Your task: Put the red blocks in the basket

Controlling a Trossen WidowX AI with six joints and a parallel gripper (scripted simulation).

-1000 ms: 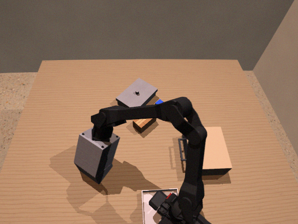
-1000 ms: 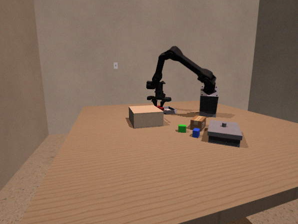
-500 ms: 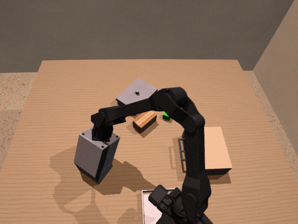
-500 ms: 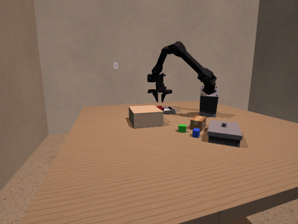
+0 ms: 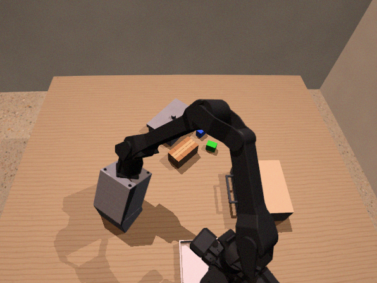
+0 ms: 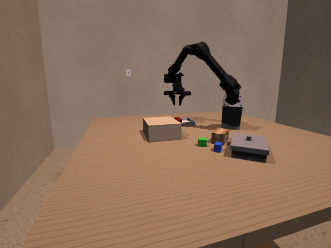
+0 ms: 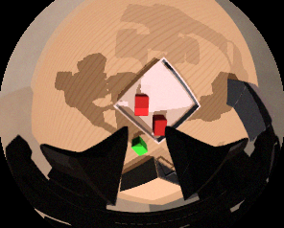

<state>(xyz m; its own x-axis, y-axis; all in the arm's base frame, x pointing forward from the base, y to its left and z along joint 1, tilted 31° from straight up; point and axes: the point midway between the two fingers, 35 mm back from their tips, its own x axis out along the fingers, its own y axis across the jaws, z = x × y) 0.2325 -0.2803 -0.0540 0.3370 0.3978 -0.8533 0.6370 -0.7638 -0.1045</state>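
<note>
Right now the drawer is 250 mm to the left of my hand, 170 mm ahead of it and 130 mm below it. From my hand the other things lie so: tan drawer cabinet: 240 mm to the left, 200 mm ahead, 120 mm below; white tray: 150 mm below, 30 mm to the left, 30 mm behind; brown crate: 430 mm to the left, 130 mm below, 60 mm behind.
</note>
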